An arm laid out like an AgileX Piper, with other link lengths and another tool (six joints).
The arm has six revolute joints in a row. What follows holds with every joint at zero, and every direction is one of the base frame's. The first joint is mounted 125.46 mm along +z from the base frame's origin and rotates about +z. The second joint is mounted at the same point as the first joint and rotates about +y. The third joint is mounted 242.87 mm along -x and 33.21 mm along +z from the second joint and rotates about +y. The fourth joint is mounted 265.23 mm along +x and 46.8 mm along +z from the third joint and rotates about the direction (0.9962, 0, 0.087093). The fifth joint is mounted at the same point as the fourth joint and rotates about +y. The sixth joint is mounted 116.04 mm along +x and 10.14 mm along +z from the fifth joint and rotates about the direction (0.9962, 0, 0.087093). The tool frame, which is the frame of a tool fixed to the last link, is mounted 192.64 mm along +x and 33 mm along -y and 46.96 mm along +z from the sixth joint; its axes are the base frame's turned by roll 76.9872, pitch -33.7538 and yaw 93.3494 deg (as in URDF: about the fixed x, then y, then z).
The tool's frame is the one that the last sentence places.
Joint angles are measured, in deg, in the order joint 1, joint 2, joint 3, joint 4, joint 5, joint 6. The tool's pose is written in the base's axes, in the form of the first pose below.
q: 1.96, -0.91, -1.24, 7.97, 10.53, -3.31
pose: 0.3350 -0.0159 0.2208 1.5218 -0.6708 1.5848
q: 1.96, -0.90, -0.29, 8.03, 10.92, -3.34
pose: 0.3361 -0.0155 0.2091 1.5518 -0.6706 1.5673
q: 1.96, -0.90, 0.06, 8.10, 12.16, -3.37
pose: 0.3363 -0.0145 0.1988 1.5869 -0.6696 1.5487
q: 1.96, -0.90, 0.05, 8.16, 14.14, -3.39
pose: 0.3360 -0.0129 0.1881 1.6302 -0.6676 1.5269
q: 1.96, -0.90, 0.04, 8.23, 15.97, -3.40
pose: 0.3353 -0.0115 0.1783 1.6701 -0.6654 1.5069
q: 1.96, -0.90, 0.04, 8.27, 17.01, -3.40
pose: 0.3348 -0.0106 0.1727 1.6928 -0.6639 1.4955
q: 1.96, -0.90, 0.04, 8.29, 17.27, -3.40
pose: 0.3347 -0.0104 0.1712 1.6985 -0.6637 1.4927
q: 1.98, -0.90, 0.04, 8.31, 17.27, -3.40
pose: 0.3347 -0.0103 0.1712 1.6986 -0.6641 1.4931
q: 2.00, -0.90, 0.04, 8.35, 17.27, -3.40
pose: 0.3347 -0.0101 0.1712 1.6987 -0.6648 1.4934
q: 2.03, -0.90, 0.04, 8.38, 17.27, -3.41
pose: 0.3347 -0.0099 0.1712 1.6987 -0.6651 1.4940
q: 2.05, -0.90, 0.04, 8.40, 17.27, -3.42
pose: 0.3347 -0.0098 0.1712 1.6987 -0.6653 1.4944
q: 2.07, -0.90, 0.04, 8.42, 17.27, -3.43
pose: 0.3347 -0.0096 0.1712 1.6987 -0.6655 1.4948
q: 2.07, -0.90, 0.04, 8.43, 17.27, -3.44
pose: 0.3347 -0.0096 0.1712 1.6987 -0.6655 1.4949
